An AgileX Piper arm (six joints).
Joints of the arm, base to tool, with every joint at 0 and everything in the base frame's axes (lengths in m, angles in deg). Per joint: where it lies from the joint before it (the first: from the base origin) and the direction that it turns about. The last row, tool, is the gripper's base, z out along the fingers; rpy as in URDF.
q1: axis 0 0 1 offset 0.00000 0.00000 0.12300
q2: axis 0 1 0 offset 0.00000 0.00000 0.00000
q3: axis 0 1 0 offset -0.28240 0.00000 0.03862
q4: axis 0.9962 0 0.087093 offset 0.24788 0.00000 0.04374
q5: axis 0 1 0 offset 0.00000 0.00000 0.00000
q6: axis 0.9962 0 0.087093 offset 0.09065 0.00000 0.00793
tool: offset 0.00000 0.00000 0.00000 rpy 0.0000 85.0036 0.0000
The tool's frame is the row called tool.
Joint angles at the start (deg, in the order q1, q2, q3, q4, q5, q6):
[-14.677 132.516 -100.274 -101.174 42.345 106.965]
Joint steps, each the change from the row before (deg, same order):
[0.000 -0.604 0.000 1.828 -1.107 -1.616]
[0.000 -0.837 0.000 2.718 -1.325 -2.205]
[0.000 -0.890 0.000 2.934 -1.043 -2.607]
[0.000 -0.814 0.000 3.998 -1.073 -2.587]
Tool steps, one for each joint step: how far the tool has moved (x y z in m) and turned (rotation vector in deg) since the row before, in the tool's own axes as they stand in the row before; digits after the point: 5 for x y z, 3 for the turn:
[-0.00270 -0.00019 -0.00176 -0.744 1.022 0.143]
[-0.00369 -0.00049 -0.00263 -0.891 1.401 0.399]
[-0.00403 -0.00089 -0.00304 -0.701 1.349 0.223]
[-0.00240 -0.00063 -0.00303 -0.739 1.986 1.054]

